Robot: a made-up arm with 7 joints. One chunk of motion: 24 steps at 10 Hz.
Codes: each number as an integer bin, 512 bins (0 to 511) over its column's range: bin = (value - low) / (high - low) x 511, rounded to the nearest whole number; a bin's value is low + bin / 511 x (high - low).
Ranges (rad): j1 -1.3..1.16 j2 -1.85..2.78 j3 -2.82..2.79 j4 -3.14..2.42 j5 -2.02..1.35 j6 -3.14..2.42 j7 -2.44..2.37
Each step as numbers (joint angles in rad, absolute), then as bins.
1 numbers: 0.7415 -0.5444 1.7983 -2.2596 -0.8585 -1.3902 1.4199
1 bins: 424 144 421 81 176 161 410
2 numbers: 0.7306 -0.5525 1.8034 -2.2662 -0.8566 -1.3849 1.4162
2 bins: 422 143 421 80 176 161 410
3 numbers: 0.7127 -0.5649 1.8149 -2.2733 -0.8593 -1.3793 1.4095
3 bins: 418 142 422 80 176 162 409
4 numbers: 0.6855 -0.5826 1.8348 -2.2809 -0.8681 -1.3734 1.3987
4 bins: 412 140 424 79 175 162 408
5 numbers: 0.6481 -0.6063 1.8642 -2.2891 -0.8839 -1.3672 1.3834
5 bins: 405 137 427 78 172 163 406
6 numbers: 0.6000 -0.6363 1.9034 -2.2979 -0.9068 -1.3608 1.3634
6 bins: 395 134 430 77 169 164 404
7 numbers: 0.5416 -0.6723 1.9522 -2.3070 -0.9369 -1.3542 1.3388
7 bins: 383 130 435 77 164 164 401
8 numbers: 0.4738 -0.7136 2.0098 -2.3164 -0.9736 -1.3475 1.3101
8 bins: 368 125 440 76 159 165 398
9 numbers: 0.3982 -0.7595 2.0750 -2.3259 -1.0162 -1.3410 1.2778
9 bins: 353 120 446 75 152 165 395
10 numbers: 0.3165 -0.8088 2.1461 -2.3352 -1.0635 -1.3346 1.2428
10 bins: 336 115 452 74 145 166 391
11 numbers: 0.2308 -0.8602 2.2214 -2.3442 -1.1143 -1.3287 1.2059
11 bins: 318 109 459 73 137 166 387
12 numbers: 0.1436 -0.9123 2.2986 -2.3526 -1.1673 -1.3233 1.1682
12 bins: 300 103 466 72 129 167 383
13 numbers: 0.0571 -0.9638 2.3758 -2.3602 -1.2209 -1.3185 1.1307
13 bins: 282 98 473 72 121 167 379
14 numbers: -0.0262 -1.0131 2.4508 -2.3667 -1.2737 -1.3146 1.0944
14 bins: 265 92 480 71 113 168 375
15 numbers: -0.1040 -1.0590 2.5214 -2.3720 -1.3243 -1.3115 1.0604
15 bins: 248 87 487 71 105 168 372
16 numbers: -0.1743 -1.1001 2.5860 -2.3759 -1.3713 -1.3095 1.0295
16 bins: 234 83 492 70 98 168 369
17 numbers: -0.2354 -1.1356 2.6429 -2.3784 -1.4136 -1.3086 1.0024
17 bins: 221 79 498 70 92 168 366
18 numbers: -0.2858 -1.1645 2.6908 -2.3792 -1.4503 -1.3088 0.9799
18 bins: 211 76 502 70 86 168 363
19 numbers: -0.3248 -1.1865 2.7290 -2.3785 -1.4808 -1.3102 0.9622
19 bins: 203 73 505 70 82 168 361
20 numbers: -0.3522 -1.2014 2.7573 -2.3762 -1.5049 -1.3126 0.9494
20 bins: 197 72 508 70 78 168 360
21 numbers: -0.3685 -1.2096 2.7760 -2.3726 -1.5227 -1.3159 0.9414
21 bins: 193 71 510 71 75 168 359
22 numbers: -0.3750 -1.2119 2.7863 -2.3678 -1.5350 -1.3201 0.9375
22 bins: 192 70 511 71 74 167 359
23 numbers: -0.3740 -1.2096 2.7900 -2.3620 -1.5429 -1.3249 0.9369
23 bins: 192 71 511 72 72 167 359
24 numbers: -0.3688 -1.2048 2.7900 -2.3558 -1.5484 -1.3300 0.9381
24 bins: 193 71 511 72 72 166 359
